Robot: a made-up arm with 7 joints. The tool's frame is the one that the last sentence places.
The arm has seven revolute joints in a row. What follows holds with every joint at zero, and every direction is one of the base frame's.
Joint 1 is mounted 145 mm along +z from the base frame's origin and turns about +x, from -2.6 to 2.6 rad.
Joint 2 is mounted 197 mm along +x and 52 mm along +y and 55 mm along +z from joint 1 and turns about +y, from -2.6 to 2.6 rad.
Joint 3 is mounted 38 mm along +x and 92 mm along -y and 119 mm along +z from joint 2 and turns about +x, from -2.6 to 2.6 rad.
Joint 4 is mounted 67 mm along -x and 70 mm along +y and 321 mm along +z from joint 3 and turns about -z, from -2.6 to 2.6 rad.
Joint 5 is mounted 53 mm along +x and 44 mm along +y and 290 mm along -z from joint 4 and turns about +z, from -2.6 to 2.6 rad.
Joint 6 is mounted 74 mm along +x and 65 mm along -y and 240 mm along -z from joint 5 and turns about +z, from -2.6 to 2.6 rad.
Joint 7 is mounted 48 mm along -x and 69 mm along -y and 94 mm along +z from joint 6 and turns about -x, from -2.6 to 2.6 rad.
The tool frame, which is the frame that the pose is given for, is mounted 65 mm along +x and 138 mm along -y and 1 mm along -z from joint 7; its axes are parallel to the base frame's.
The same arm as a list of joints. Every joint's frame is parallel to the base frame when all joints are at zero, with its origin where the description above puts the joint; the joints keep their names.
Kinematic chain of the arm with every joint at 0, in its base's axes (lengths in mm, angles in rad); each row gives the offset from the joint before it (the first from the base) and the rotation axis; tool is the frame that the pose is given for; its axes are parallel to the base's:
joint 1: xyz 0 0 145 axis +x
joint 2: xyz 197 52 55 axis +y
joint 3: xyz 38 -92 119 axis +x
joint 4: xyz -67 70 321 axis -z
joint 5: xyz 53 44 -290 axis +z
joint 6: xyz 74 -65 -240 axis +z
joint 7: xyz -48 -69 94 axis -x
tool: xyz 65 -138 -1
Joint limits (rad, base to tool): -2.6..2.6 -2.6..2.6 -2.6..2.6 -2.6..2.6 -2.6..2.6 -2.6..2.6 -2.6..2.6

